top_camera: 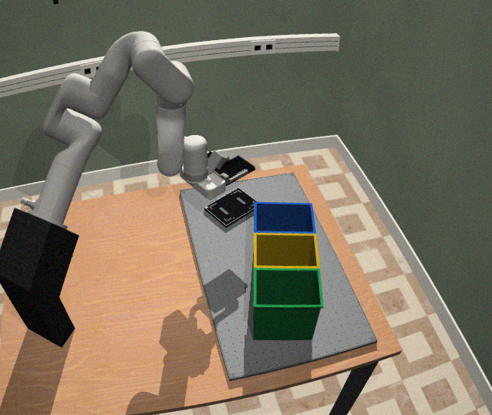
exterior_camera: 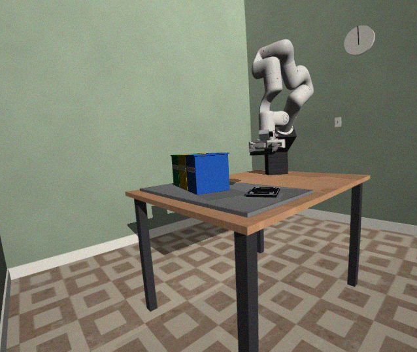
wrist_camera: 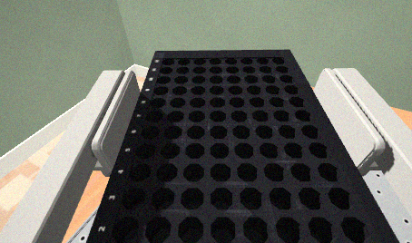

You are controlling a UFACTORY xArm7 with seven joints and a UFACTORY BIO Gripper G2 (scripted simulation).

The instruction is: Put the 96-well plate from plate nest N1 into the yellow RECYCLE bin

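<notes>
My hand is 38 cm to the left of the yellow bin, 10 cm short of it and 10 cm above it. The rest, counted from my hand: black plate nest N1 (18 cm below); blue bin (25 cm to the right, 12 cm ahead, 10 cm below); black 96-well plate (1 cm below).
</notes>
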